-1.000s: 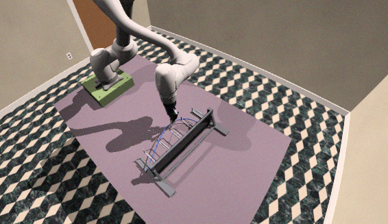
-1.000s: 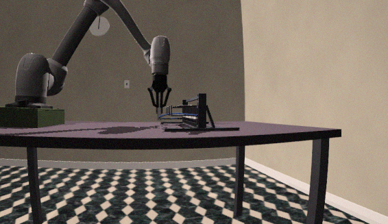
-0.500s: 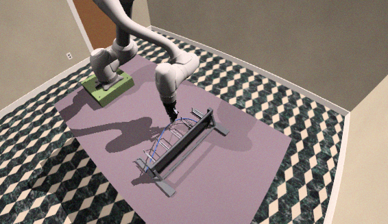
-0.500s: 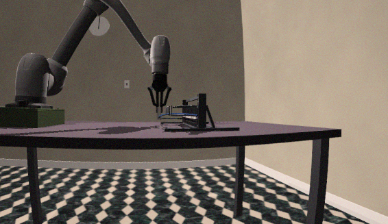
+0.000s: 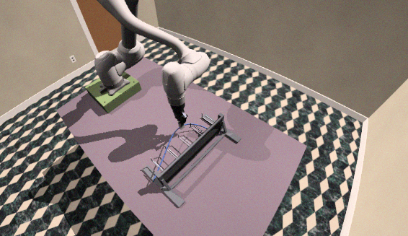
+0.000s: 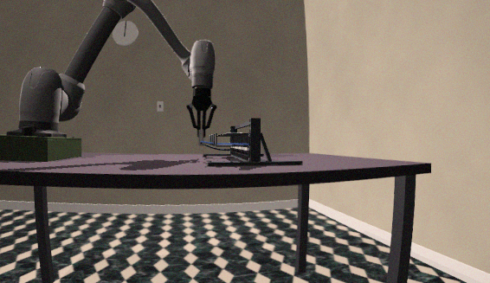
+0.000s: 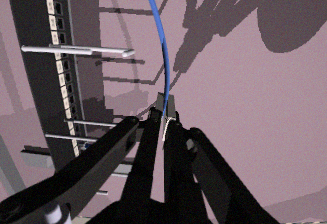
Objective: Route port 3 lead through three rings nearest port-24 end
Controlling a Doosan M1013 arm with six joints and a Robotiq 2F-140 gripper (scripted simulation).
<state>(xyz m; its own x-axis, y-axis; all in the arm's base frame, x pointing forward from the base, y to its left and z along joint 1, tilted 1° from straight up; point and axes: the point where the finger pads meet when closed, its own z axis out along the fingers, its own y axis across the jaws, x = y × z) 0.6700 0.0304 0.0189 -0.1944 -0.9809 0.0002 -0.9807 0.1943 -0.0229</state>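
Right now my hand is 150 mm short of the rack, 80 mm to the left of it and 20 mm above it.
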